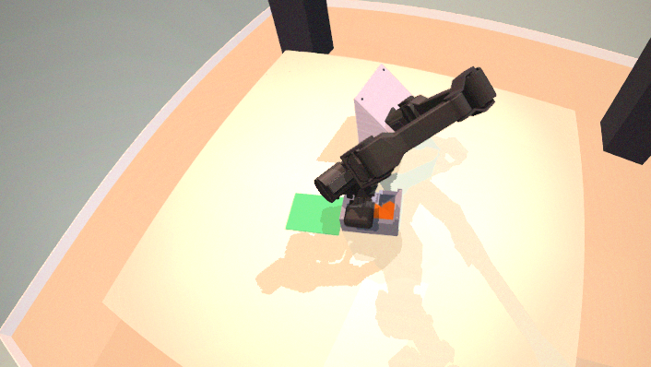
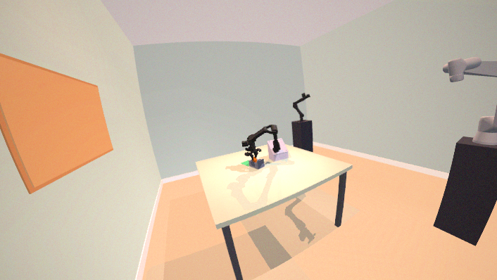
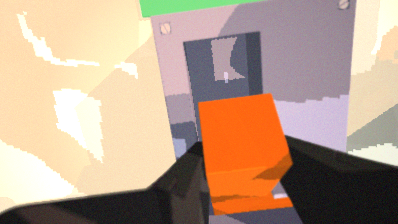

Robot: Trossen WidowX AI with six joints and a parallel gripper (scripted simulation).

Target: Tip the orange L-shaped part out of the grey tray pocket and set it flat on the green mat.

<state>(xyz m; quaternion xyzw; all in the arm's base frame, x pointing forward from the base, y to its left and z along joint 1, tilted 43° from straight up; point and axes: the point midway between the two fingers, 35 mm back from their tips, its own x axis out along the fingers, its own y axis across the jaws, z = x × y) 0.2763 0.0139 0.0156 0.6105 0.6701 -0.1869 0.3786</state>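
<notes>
Now: the green mat 140 mm to the right of my gripper tip, 90 mm below it and 30 mm ahead of it. Also, from my gripper tip: orange L-shaped part: 30 mm to the left, 30 mm below, 20 mm behind.
</notes>
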